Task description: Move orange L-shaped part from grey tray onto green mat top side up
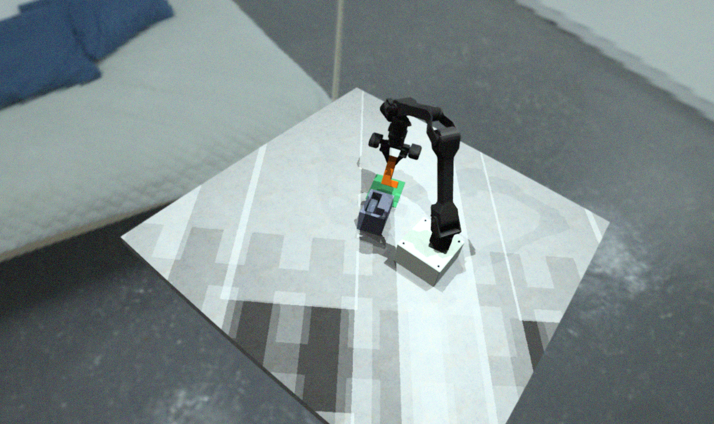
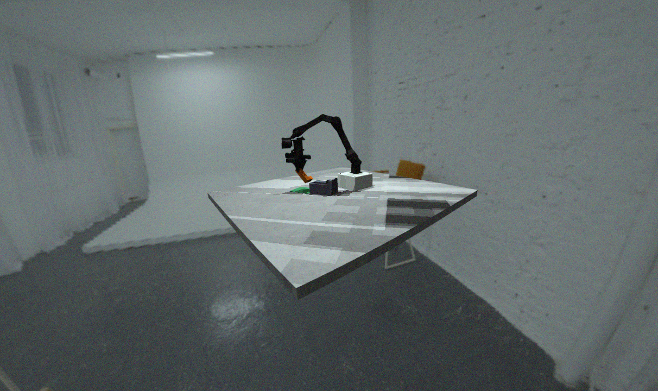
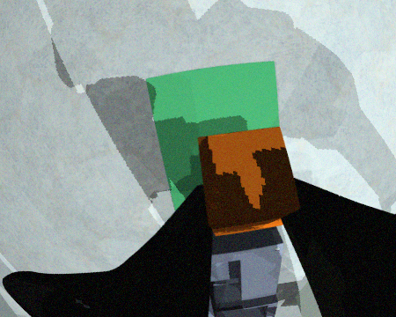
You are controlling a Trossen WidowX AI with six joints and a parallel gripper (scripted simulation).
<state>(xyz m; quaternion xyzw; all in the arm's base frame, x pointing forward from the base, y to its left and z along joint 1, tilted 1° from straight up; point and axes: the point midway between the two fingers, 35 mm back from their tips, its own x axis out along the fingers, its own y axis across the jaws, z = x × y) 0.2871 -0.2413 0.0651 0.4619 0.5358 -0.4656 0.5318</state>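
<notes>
My gripper tip is now 140 mm above the green mat and 20 mm to the right of it. From my gripper tip the other things lie so: orange L-shaped part 30 mm to the left, 30 mm below, 20 mm behind.
</notes>
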